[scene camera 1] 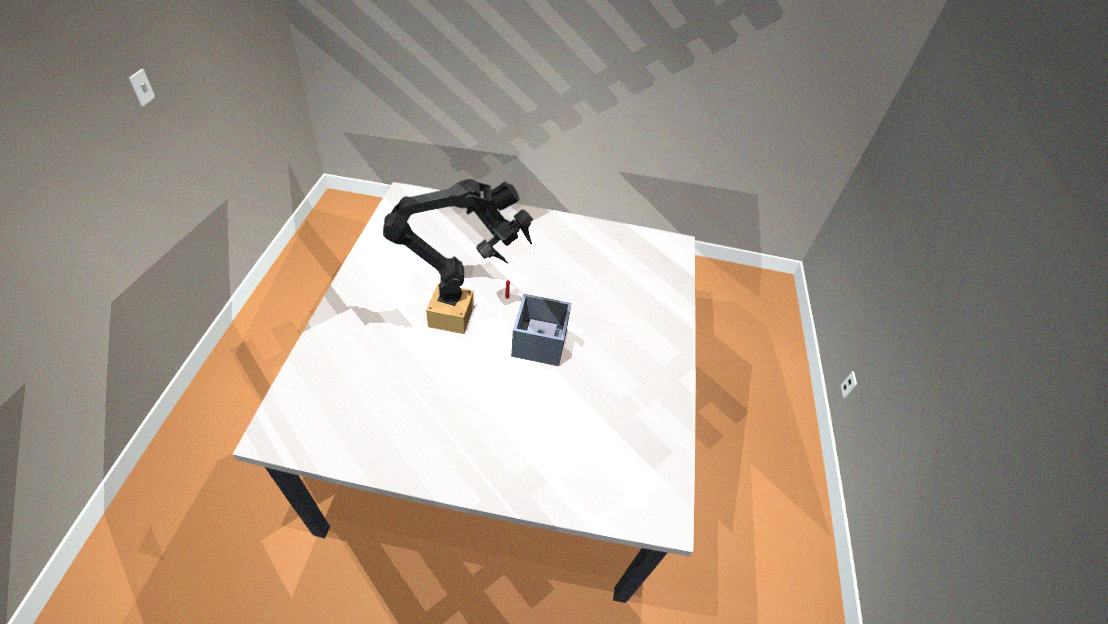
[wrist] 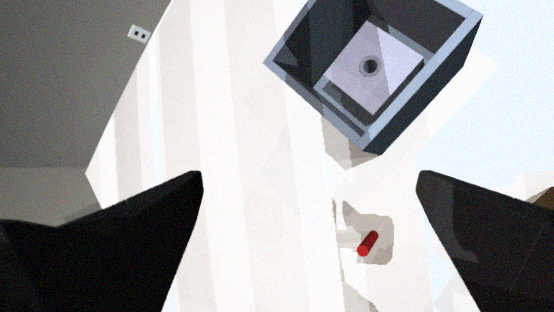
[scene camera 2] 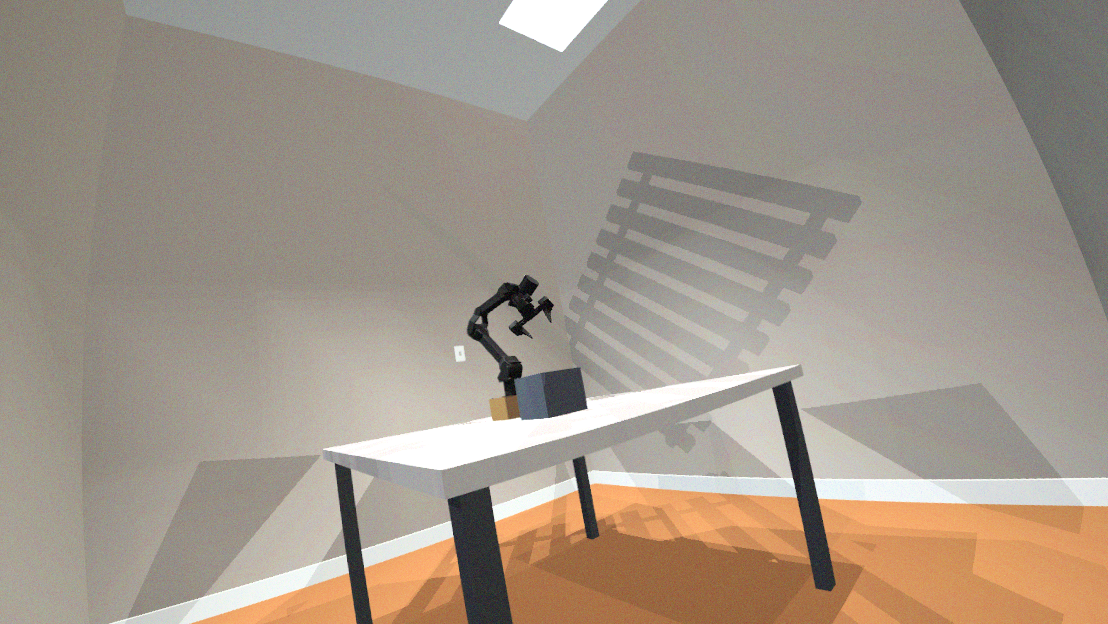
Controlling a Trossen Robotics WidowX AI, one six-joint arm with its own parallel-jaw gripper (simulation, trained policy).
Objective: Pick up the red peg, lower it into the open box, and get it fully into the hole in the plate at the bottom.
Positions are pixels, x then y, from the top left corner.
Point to a grey-blue box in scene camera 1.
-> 527, 345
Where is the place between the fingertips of my gripper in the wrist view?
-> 311, 181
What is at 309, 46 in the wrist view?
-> A grey-blue box.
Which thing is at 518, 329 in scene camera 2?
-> My gripper.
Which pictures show my gripper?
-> Scene camera 1, the wrist view and scene camera 2: all of them.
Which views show the grey-blue box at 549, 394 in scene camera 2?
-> Scene camera 1, the wrist view and scene camera 2: all of them.
